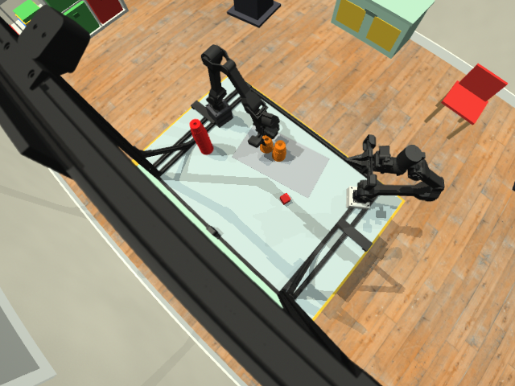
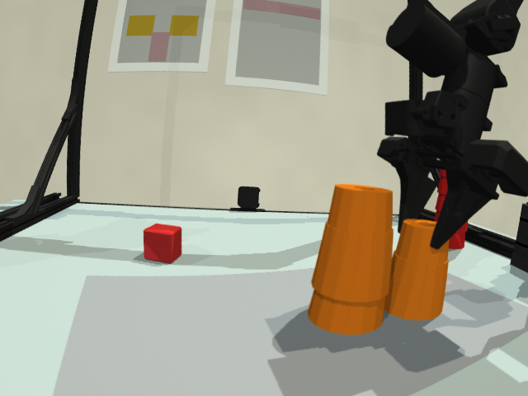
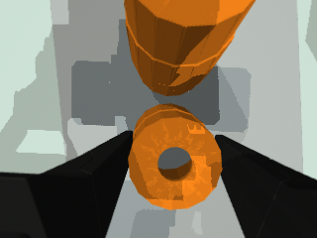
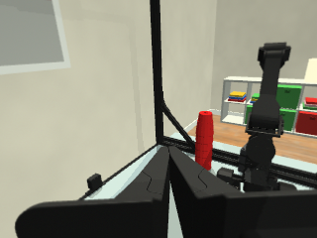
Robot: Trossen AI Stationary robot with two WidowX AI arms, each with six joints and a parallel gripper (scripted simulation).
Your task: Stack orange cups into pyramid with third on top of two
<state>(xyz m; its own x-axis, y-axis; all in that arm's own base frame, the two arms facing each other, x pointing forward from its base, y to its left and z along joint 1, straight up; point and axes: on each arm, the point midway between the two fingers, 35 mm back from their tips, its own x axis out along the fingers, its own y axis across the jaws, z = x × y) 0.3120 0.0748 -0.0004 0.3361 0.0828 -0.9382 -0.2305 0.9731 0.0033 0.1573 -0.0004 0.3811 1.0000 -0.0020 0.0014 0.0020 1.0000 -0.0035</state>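
Now: the grey mat 10 cm to the right of my left hand, 10 cm below it and 1 cm behind it. Also, from my left hand: small red cube (24 cm to the right, 19 cm behind, 8 cm below).
My right gripper is now 43 cm above the grey mat, 30 cm to the right of it and 5 cm short of it. From my right hand the other things lie so: small red cube: 41 cm below, 16 cm to the left, 13 cm behind.
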